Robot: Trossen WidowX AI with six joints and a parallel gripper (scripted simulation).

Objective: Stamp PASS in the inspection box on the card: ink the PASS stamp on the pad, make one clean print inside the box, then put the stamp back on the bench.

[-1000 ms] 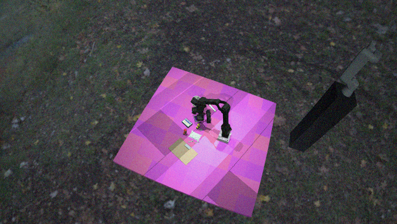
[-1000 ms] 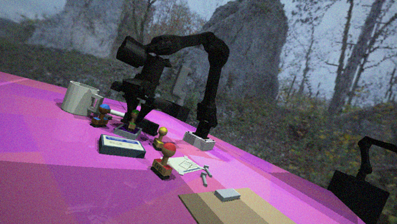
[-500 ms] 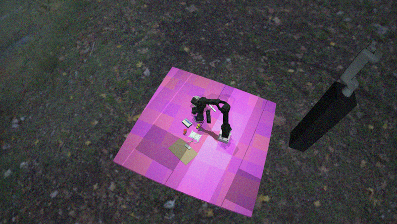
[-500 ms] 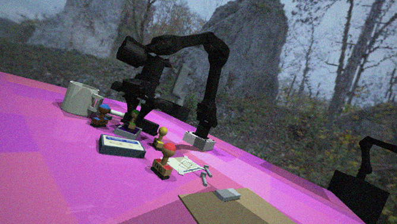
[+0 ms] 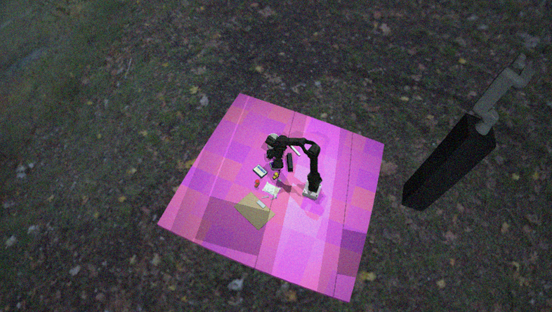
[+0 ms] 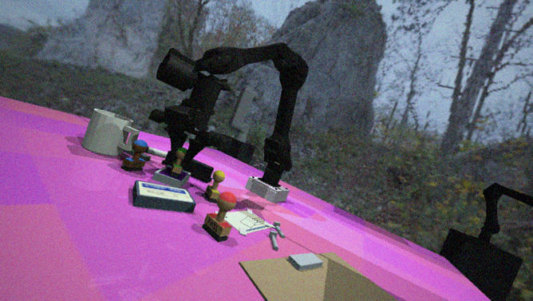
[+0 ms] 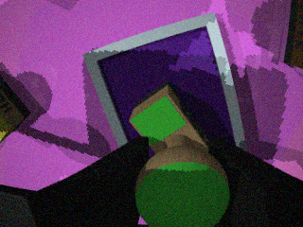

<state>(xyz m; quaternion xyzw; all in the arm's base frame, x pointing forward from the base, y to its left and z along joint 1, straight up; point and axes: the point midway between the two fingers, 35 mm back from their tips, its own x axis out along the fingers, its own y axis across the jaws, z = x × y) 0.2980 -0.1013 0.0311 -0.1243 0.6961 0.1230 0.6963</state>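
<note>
My gripper tip is now 30 mm above the purple ink pad. The rest, counted from my gripper tip: blue-knobbed stamp: 70 mm ahead, 50 mm to the right, 20 mm below; black bar: 80 mm behind, 50 mm to the right, 20 mm below; green-knobbed stamp: right at my gripper tip.
</note>
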